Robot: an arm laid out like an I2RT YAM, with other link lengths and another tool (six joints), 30 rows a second.
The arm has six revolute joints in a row. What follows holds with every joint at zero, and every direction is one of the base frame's. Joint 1 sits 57.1 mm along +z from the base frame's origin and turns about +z. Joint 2 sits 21.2 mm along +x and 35.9 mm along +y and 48.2 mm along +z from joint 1 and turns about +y. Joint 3 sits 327.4 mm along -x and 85.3 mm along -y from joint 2 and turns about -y. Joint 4 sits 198.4 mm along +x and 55.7 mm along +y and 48.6 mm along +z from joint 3 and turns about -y. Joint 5 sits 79.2 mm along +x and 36.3 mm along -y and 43.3 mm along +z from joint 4 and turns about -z. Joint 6 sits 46.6 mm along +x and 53.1 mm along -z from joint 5 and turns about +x. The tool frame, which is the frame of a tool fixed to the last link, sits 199 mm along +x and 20 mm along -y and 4 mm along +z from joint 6; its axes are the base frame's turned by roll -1.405, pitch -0.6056 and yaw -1.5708 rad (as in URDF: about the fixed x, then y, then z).
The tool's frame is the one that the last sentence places.
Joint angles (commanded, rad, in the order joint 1, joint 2, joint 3, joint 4, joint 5, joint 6), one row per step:
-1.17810, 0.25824, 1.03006, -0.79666, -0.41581, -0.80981
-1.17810, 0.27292, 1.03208, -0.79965, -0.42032, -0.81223
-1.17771, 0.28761, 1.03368, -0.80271, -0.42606, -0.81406
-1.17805, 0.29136, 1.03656, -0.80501, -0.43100, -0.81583
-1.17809, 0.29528, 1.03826, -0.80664, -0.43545, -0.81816
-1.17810, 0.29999, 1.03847, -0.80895, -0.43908, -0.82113
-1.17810, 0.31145, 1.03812, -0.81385, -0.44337, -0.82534
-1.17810, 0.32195, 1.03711, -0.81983, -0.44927, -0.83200
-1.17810, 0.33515, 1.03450, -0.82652, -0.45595, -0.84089
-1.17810, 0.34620, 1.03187, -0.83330, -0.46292, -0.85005
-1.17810, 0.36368, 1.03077, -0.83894, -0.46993, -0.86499
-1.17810, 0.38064, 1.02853, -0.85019, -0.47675, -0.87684
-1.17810, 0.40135, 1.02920, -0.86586, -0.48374, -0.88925
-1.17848, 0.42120, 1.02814, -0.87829, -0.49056, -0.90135
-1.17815, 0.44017, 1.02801, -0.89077, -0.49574, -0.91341
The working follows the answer.
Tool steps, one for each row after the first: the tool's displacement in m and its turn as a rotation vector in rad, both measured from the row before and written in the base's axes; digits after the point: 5 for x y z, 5 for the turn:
0.00213, -0.00235, -0.00153, 0.01276, 0.00752, 0.00458
0.00239, -0.00214, -0.00176, 0.01369, 0.00718, 0.00620
0.00103, 0.00041, 0.00015, 0.00174, 0.00215, 0.00469
0.00107, 0.00014, -0.00015, 0.00195, 0.00280, 0.00453
0.00110, -0.00038, -0.00107, 0.00420, 0.00438, 0.00379
0.00188, -0.00183, -0.00281, 0.01245, 0.00890, 0.00458
0.00210, -0.00131, -0.00328, 0.01143, 0.01060, 0.00645
0.00255, -0.00185, -0.00445, 0.01445, 0.01375, 0.00756
0.00235, -0.00121, -0.00424, 0.01240, 0.01291, 0.00803
0.00290, -0.00229, -0.00394, 0.01155, 0.01784, 0.00904
0.00267, -0.00198, -0.00610, 0.01966, 0.01799, 0.00866
0.00272, -0.00199, -0.00661, 0.02417, 0.01998, 0.00923
0.00260, -0.00198, -0.00629, 0.02227, 0.01856, 0.00891
0.00221, -0.00172, -0.00583, 0.02057, 0.01795, 0.00831

Tool pose at each row, in the base's axes (x y z in m, rotation vector in rad; rounded; the steps above come from the unrounded poses):
0.10115, -0.08940, 0.36189, 1.87806, -0.75618, 1.98702
0.10328, -0.09175, 0.36037, 1.89503, -0.76493, 1.98135
0.10567, -0.09389, 0.35860, 1.91346, -0.77355, 1.97687
0.10670, -0.09348, 0.35876, 1.91979, -0.77117, 1.97719
0.10777, -0.09334, 0.35861, 1.92667, -0.76897, 1.97670
0.10887, -0.09372, 0.35754, 1.93559, -0.76950, 1.97396
0.11075, -0.09555, 0.35474, 1.95354, -0.77759, 1.96644
0.11285, -0.09685, 0.35146, 1.97374, -0.78254, 1.95794
0.11540, -0.09871, 0.34701, 1.99908, -0.78917, 1.94621
0.11775, -0.09991, 0.34277, 2.02290, -0.79326, 1.93548
0.12066, -0.10220, 0.33883, 2.05096, -0.79431, 1.91930
0.12333, -0.10418, 0.33273, 2.08342, -0.80466, 1.90226
0.12605, -0.10617, 0.32612, 2.12040, -0.81906, 1.88251
0.12865, -0.10815, 0.31983, 2.15481, -0.83188, 1.86374
0.13086, -0.10987, 0.31400, 2.18715, -0.84344, 1.84493

